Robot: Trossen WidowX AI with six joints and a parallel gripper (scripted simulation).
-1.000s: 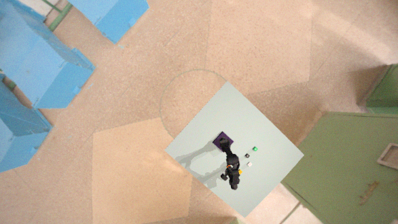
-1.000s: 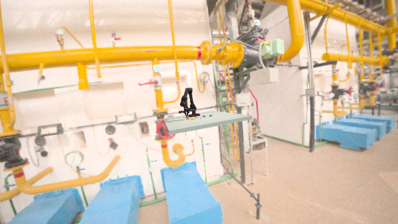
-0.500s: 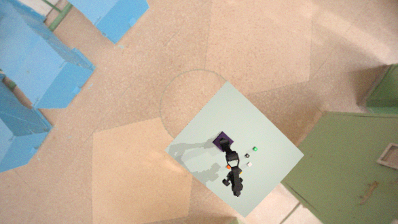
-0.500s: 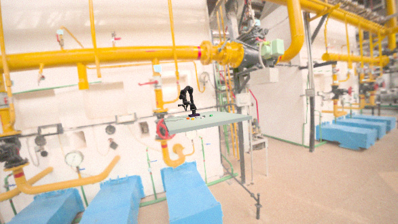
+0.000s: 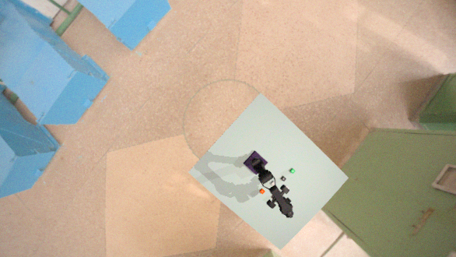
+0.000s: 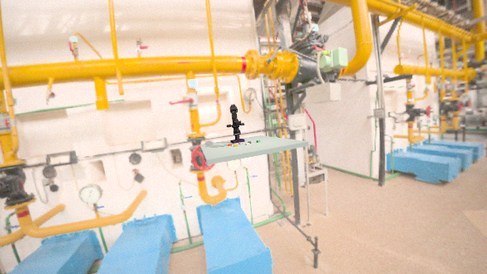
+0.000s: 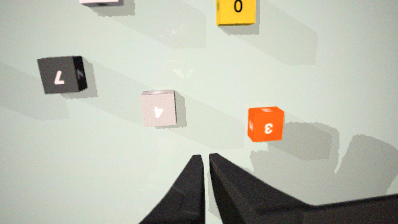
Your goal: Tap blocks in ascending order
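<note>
Right now the green block is 40 mm ahead of my gripper tip, 220 mm to the left of it and 120 mm below it. Round my gripper tip: orange block 20 mm behind, 80 mm to the right, 120 mm below; then yellow block 90 mm ahead, 40 mm to the right, 120 mm below; then dark block 30 mm ahead, 120 mm to the left, 120 mm below.
</note>
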